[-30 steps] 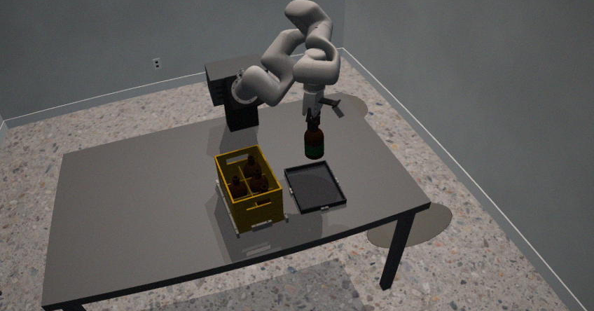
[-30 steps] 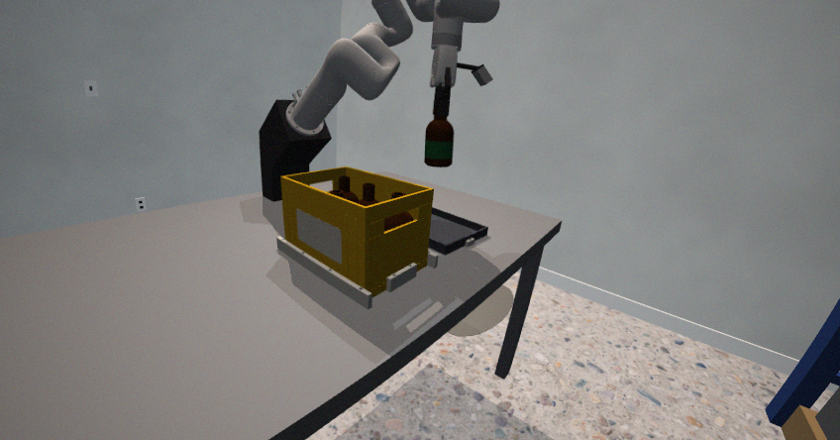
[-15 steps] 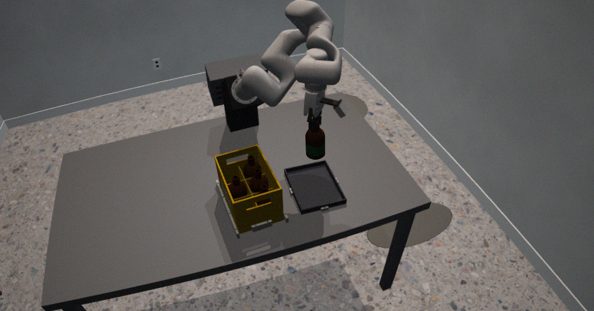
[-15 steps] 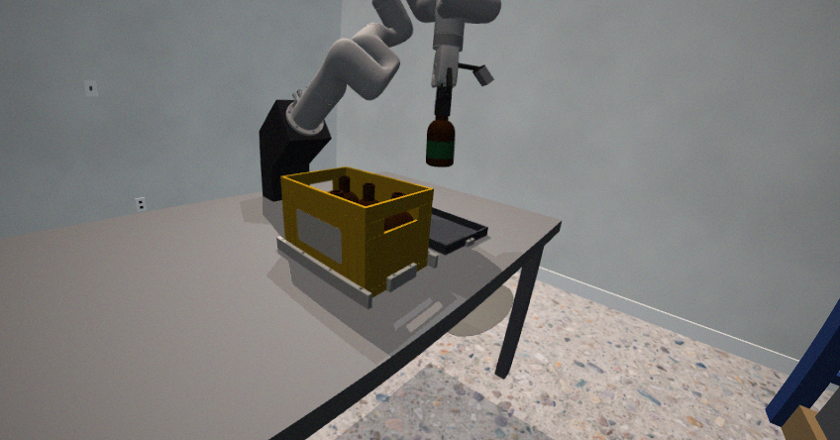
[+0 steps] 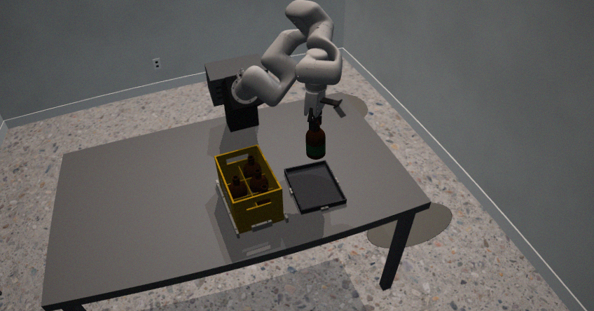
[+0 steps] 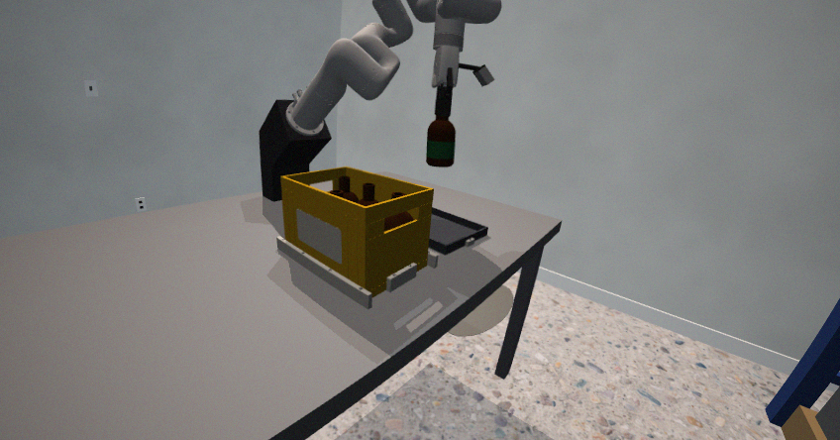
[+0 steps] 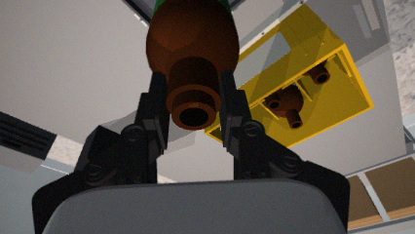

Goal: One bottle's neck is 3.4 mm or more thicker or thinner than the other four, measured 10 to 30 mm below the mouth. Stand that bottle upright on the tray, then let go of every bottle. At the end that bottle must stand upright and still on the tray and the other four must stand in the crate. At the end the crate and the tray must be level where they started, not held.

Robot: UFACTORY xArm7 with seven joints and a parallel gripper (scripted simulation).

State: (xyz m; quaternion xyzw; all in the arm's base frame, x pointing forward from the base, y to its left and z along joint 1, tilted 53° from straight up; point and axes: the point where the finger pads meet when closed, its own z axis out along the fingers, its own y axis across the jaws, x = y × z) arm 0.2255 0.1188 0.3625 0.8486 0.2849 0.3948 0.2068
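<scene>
The black tray is 32 cm below my hand. From my hand the other things lie so: yellow crate (9 cm behind, 26 cm to the right, 25 cm below).
</scene>
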